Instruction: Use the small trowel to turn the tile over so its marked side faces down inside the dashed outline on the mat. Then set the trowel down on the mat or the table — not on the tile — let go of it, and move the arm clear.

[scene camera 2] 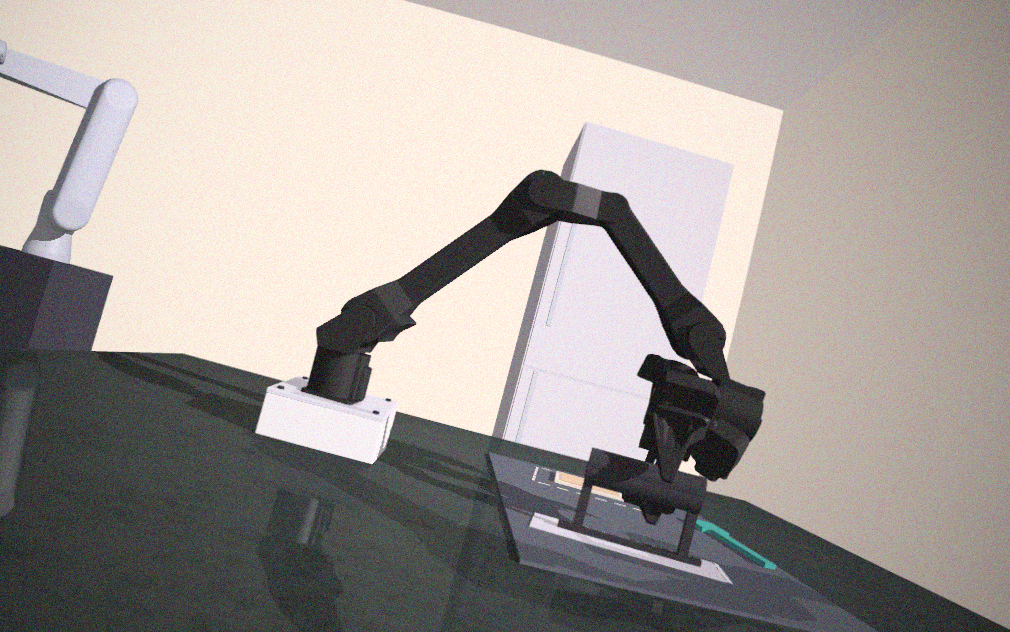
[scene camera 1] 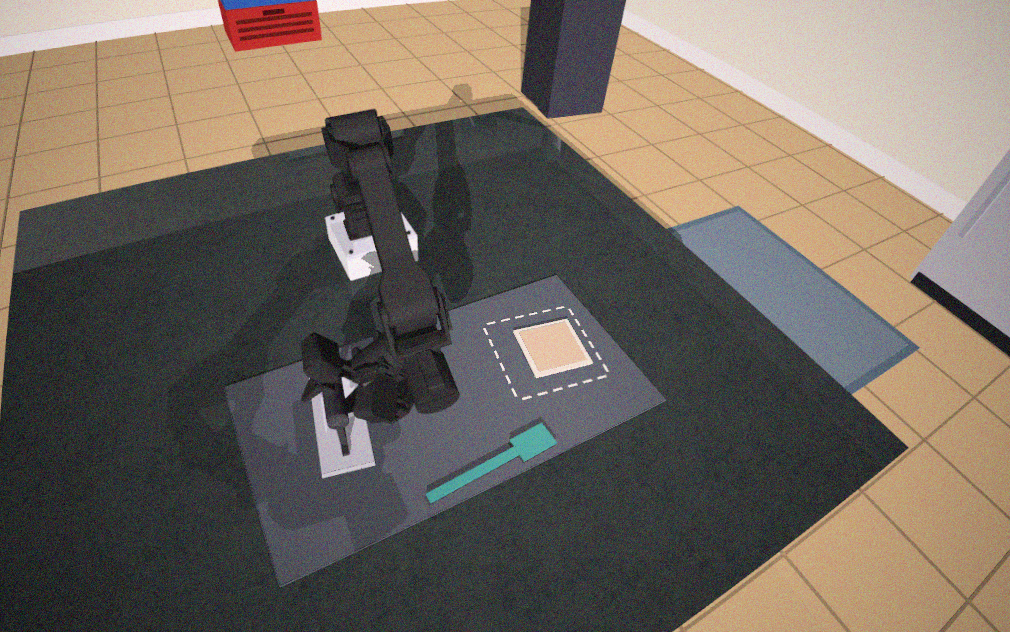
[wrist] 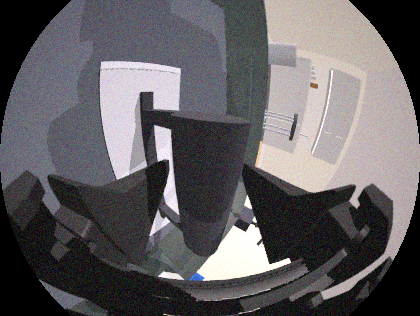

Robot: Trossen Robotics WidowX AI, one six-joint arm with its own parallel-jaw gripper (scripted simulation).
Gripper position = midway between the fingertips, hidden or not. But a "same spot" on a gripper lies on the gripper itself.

Labels:
my gripper: scene camera 2; scene camera 1 320,406; wrist
teal spatula-like tool: scene camera 2; scene camera 1; not seen in the wrist view (out of frame)
same spot on my gripper: (scene camera 2: 673,428) = (wrist: 295,244)
same spot on teal spatula-like tool: (scene camera 1: 537,439) = (scene camera 2: 707,524)

